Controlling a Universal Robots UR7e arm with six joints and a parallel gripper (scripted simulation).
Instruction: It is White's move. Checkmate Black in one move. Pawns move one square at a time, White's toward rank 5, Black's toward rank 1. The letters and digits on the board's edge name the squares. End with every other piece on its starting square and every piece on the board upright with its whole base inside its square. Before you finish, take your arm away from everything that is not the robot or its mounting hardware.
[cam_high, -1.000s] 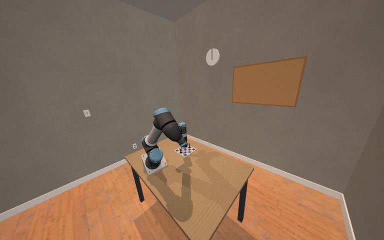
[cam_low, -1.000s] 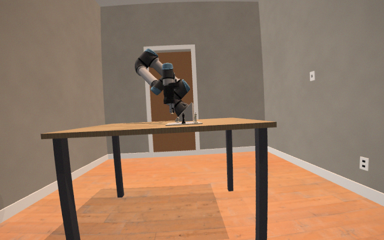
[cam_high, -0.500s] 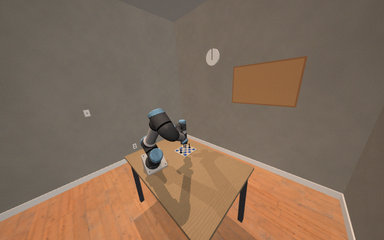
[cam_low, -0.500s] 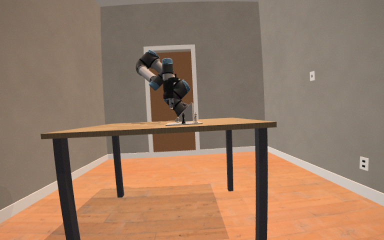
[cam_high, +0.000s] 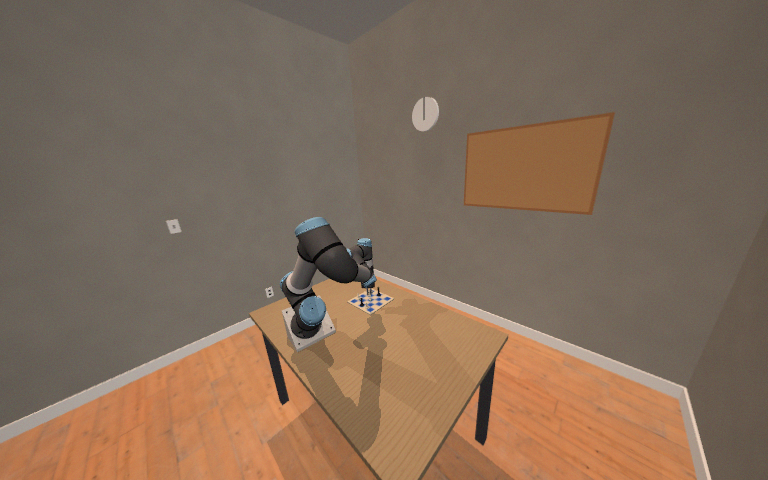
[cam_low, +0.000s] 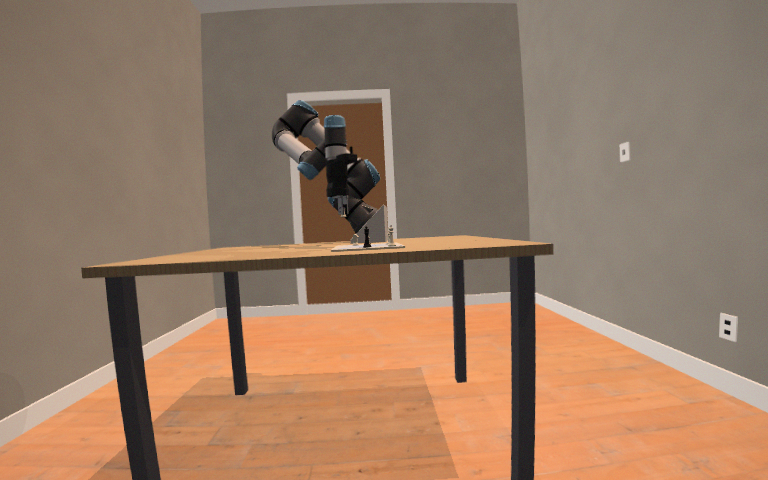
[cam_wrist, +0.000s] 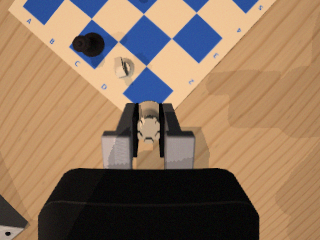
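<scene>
The black chess piece lies 130 mm ahead of my hand, 100 mm to the left of it and 100 mm below it. From my hand the other things lie so: chessboard 130 mm below, 90 mm to the left, 60 mm ahead; white chess piece 10 mm below; white pawn 110 mm below, 90 mm to the left, 60 mm ahead.
</scene>
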